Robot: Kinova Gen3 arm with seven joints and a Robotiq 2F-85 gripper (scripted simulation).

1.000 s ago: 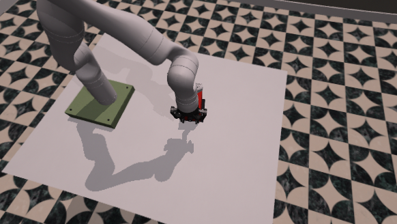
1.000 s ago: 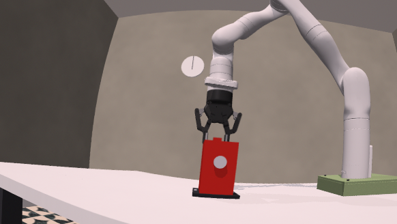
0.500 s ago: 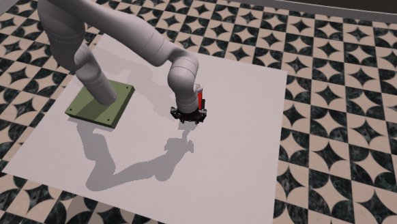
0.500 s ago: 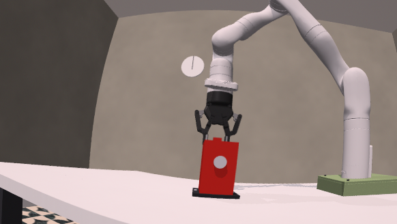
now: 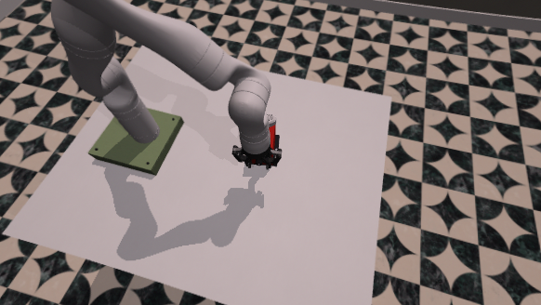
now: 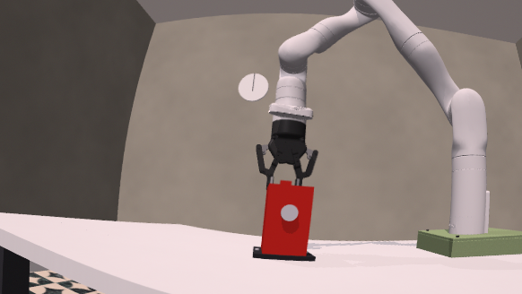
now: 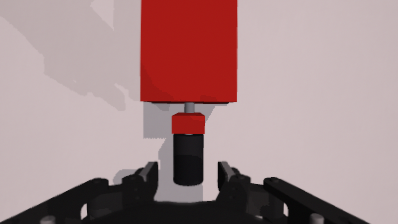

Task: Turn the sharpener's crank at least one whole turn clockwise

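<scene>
Right now the black crank knob is 2 cm to the left of my hand.
</scene>
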